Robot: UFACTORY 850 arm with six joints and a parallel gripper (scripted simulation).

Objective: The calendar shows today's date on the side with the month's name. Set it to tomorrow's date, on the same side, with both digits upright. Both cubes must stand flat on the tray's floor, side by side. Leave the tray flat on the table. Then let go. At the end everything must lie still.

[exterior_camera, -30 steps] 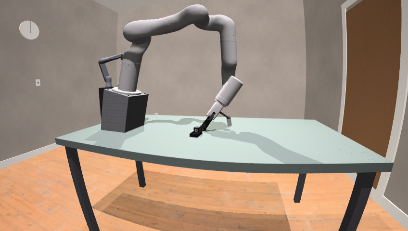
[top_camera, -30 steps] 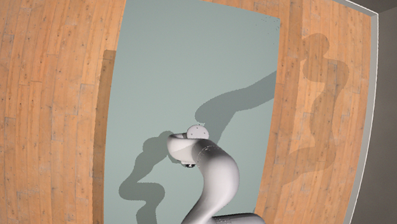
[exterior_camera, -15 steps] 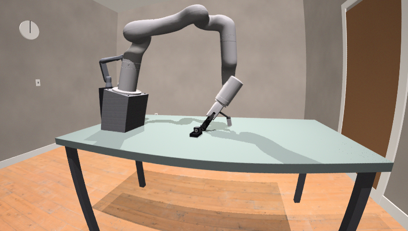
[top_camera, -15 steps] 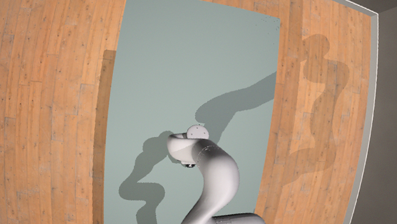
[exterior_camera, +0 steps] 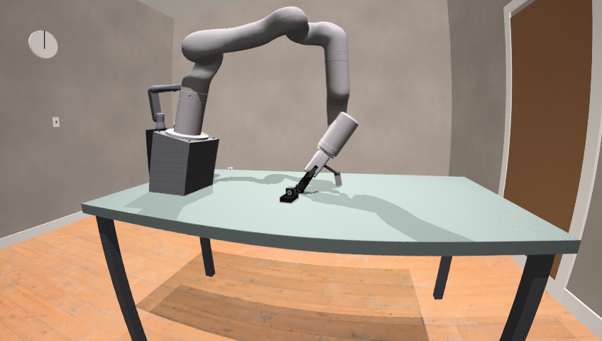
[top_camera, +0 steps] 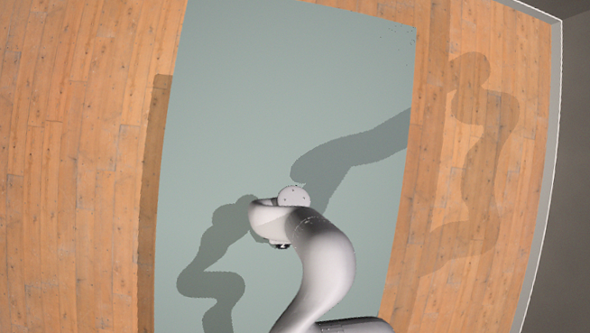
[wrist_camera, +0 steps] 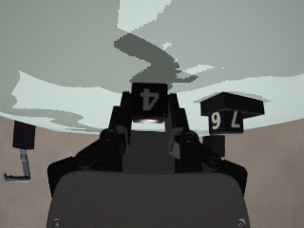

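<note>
Right now my hand is 10 mm past the black cube and 20 mm above it. Round my hand: black tray: 20 mm behind, 110 mm to the right, 20 mm below.
</note>
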